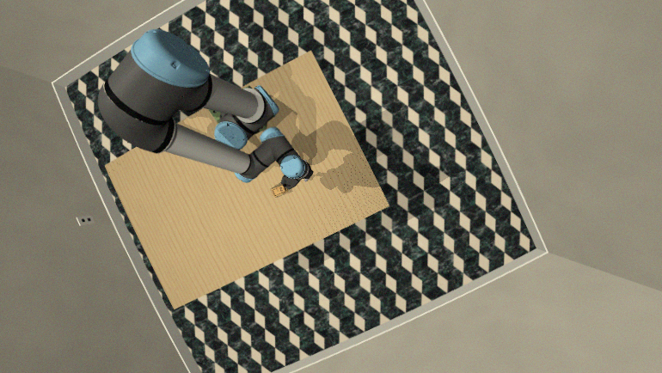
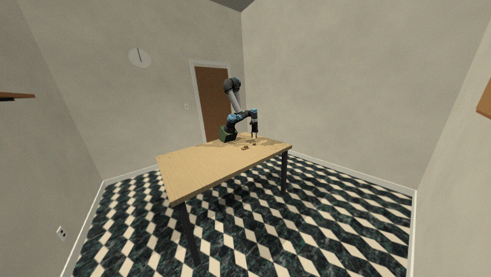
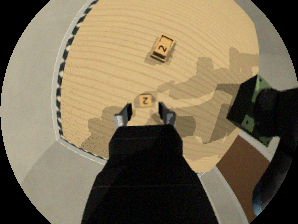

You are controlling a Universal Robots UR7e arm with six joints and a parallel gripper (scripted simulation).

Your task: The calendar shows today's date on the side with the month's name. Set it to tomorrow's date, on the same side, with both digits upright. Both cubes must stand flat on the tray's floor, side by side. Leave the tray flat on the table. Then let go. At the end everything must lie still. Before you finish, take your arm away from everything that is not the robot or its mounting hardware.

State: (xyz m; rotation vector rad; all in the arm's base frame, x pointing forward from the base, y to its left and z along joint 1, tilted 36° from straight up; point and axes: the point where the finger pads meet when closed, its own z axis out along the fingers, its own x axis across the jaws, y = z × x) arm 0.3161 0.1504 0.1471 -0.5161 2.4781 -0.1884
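My gripper is now 10 cm above the wooden cube. Round my hand: wooden tray 16 cm to the right, 11 cm below, 1 cm ahead.
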